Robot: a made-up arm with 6 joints. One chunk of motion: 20 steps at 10 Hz.
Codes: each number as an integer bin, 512 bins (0 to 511) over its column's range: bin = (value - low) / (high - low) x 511, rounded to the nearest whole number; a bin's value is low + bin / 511 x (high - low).
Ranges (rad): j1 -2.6..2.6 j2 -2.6..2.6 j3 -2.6..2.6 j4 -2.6..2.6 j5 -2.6..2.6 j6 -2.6..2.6
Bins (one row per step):
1: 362 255 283 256 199 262
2: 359 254 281 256 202 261
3: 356 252 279 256 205 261
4: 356 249 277 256 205 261
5: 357 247 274 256 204 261
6: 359 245 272 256 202 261
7: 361 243 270 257 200 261
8: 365 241 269 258 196 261
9: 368 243 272 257 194 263
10: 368 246 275 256 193 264
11: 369 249 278 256 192 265
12: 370 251 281 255 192 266
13: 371 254 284 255 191 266
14: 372 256 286 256 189 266
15: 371 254 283 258 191 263
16: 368 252 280 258 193 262
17: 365 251 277 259 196 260
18: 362 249 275 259 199 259
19: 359 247 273 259 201 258
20: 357 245 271 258 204 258
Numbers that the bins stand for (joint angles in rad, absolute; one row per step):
1: 1.0838 -0.0051 0.2798 0.0051 -0.5750 0.0661
2: 1.0532 -0.0153 0.2595 0.0051 -0.5444 0.0560
3: 1.0227 -0.0356 0.2391 0.0051 -0.5139 0.0560
4: 1.0227 -0.0661 0.2188 0.0051 -0.5139 0.0560
5: 1.0329 -0.0865 0.1883 0.0051 -0.5241 0.0560
6: 1.0532 -0.1068 0.1679 0.0051 -0.5444 0.0560
7: 1.0736 -0.1272 0.1476 0.0153 -0.5648 0.0560
8: 1.1143 -0.1476 0.1374 0.0254 -0.6055 0.0560
9: 1.1448 -0.1272 0.1679 0.0153 -0.6258 0.0763
10: 1.1448 -0.0967 0.1984 0.0051 -0.6360 0.0865
11: 1.1550 -0.0661 0.2290 0.0051 -0.6462 0.0967
12: 1.1652 -0.0458 0.2595 -0.0051 -0.6462 0.1068
13: 1.1753 -0.0153 0.2900 -0.0051 -0.6564 0.1068
14: 1.1855 0.0051 0.3104 0.0051 -0.6767 0.1068
15: 1.1753 -0.0153 0.2798 0.0254 -0.6564 0.0763
16: 1.1448 -0.0356 0.2493 0.0254 -0.6360 0.0661
17: 1.1143 -0.0458 0.2188 0.0356 -0.6055 0.0458
18: 1.0838 -0.0661 0.1984 0.0356 -0.5750 0.0356
19: 1.0532 -0.0865 0.1781 0.0356 -0.5546 0.0254
20: 1.0329 -0.1068 0.1577 0.0254 -0.5241 0.0254

